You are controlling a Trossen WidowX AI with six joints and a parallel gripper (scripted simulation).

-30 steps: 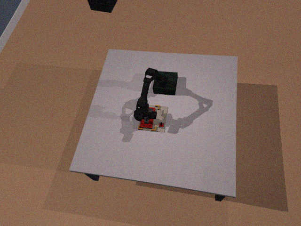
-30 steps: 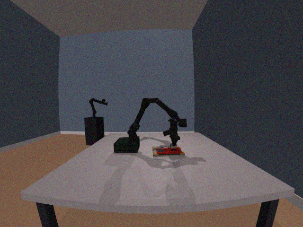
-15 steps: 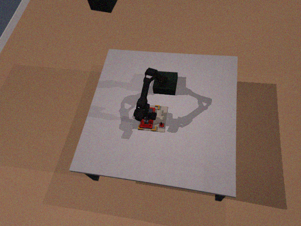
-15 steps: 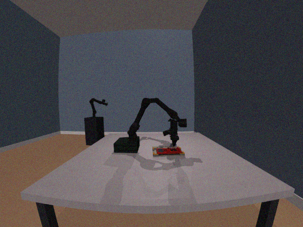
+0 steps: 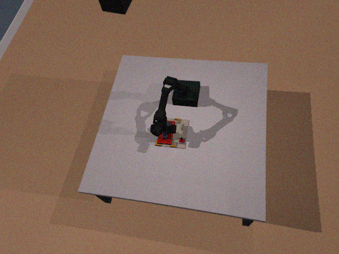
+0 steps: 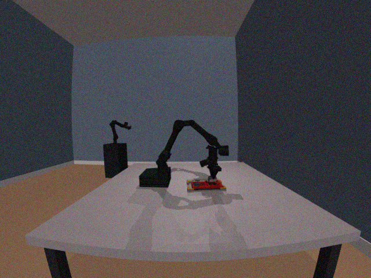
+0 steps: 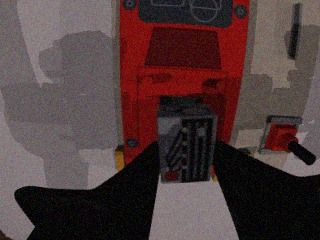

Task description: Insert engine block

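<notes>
The grey engine block is 1 cm below my gripper tip.
</notes>
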